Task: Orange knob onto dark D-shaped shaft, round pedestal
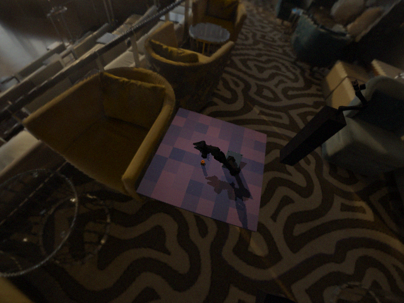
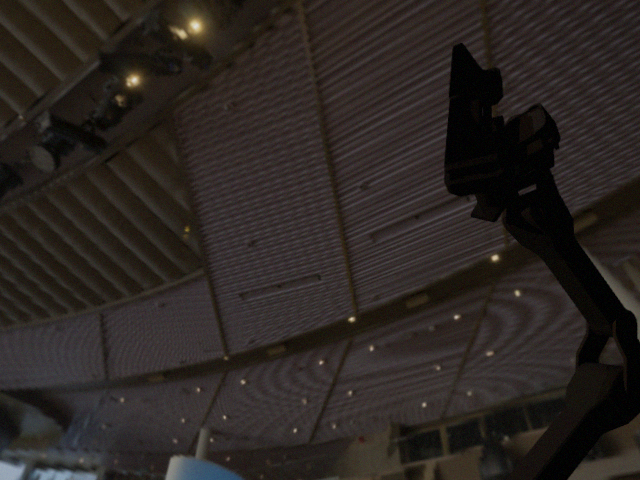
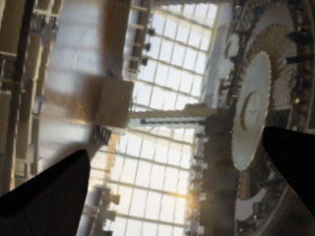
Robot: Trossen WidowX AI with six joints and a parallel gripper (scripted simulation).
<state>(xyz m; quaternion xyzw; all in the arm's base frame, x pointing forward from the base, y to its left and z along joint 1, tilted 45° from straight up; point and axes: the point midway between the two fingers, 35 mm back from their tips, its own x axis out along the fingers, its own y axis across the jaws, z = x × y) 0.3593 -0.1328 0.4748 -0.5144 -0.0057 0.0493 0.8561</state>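
The orange knob is 53 cm below my gripper tip, 14 cm to the right of it and 11 cm behind it. The rest, counted from my gripper tip: dark round pedestal: 53 cm below, 33 cm to the right, 9 cm behind.
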